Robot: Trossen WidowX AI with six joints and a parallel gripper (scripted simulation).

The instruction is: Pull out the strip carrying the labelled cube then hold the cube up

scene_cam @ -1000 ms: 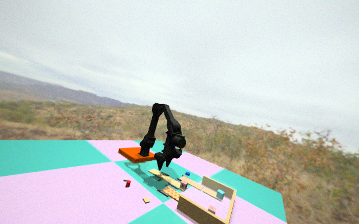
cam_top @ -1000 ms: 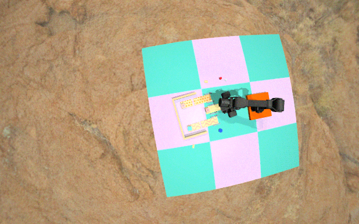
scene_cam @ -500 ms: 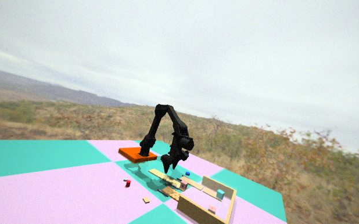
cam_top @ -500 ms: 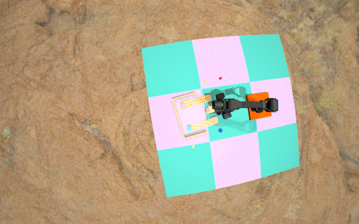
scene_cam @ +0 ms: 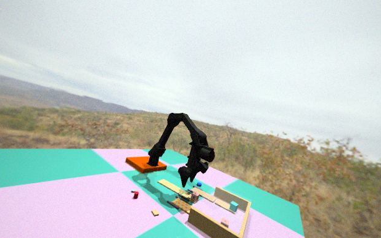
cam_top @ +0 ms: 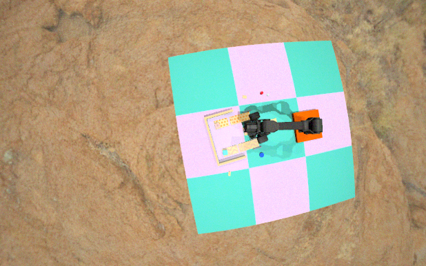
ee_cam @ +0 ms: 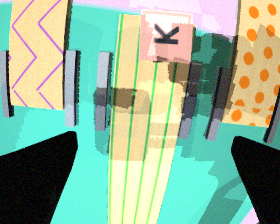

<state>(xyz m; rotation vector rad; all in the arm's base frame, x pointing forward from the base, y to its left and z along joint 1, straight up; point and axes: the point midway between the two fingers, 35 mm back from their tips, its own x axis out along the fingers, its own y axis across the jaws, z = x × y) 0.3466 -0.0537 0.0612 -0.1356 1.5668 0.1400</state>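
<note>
The striped strip lies 5 cm behind my gripper tip and 5 cm below it. From my gripper tip the other things lie so: red cylinder: 10 cm behind, 23 cm to the right, 5 cm below; blue piece: 3 cm behind, 19 cm to the left, 5 cm below.
</note>
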